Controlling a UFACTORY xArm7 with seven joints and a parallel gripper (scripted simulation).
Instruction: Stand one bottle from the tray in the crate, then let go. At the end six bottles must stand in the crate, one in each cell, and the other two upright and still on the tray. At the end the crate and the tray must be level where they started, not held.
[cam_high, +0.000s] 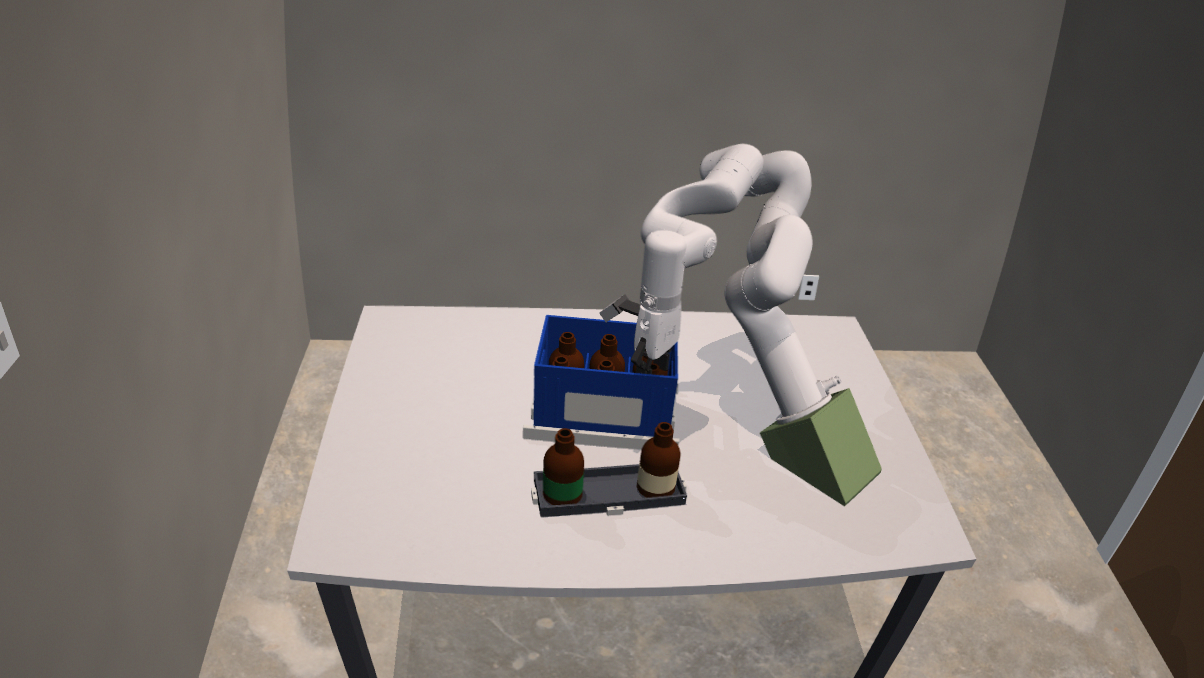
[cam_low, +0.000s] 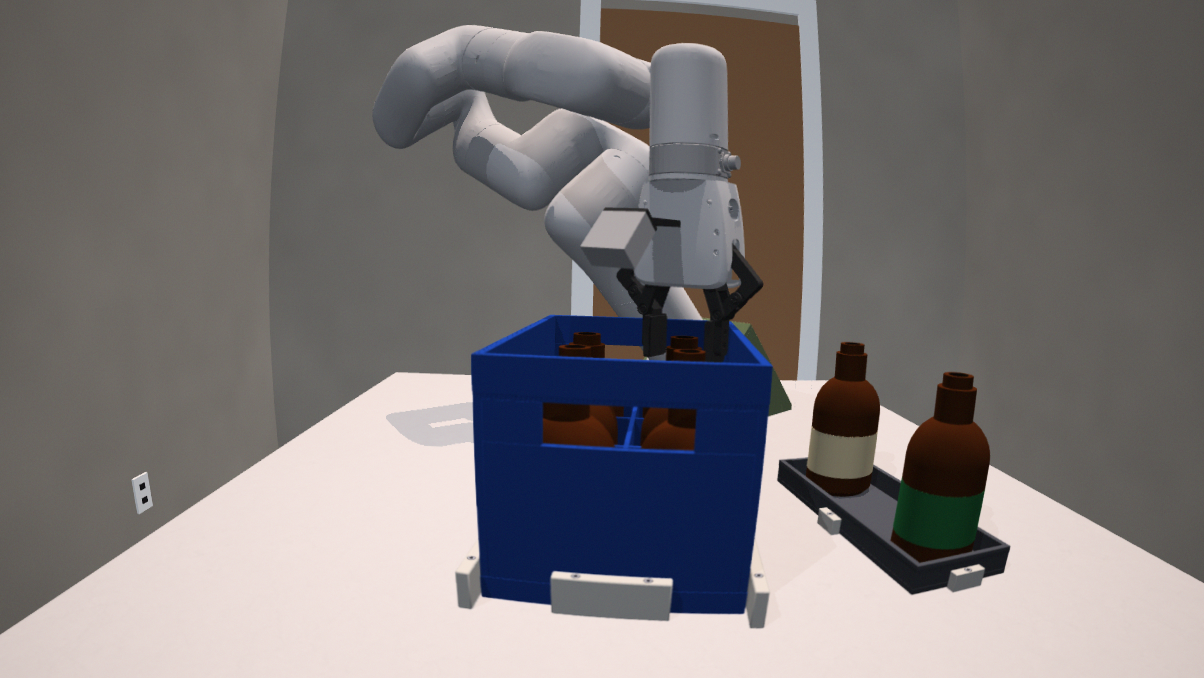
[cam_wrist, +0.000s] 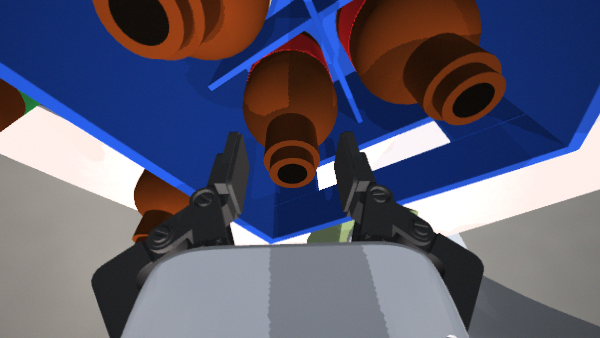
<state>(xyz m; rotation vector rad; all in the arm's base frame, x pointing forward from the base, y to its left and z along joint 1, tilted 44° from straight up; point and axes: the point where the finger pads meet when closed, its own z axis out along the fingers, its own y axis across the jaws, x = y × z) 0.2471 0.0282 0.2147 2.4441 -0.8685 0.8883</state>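
Right now the red-labelled bottle is 70 mm below my hand. Also, from my hand: blue crate: 80 mm below, 70 mm to the right, 70 mm ahead; then dark tray: 170 mm to the left, 150 mm below, 120 mm ahead.
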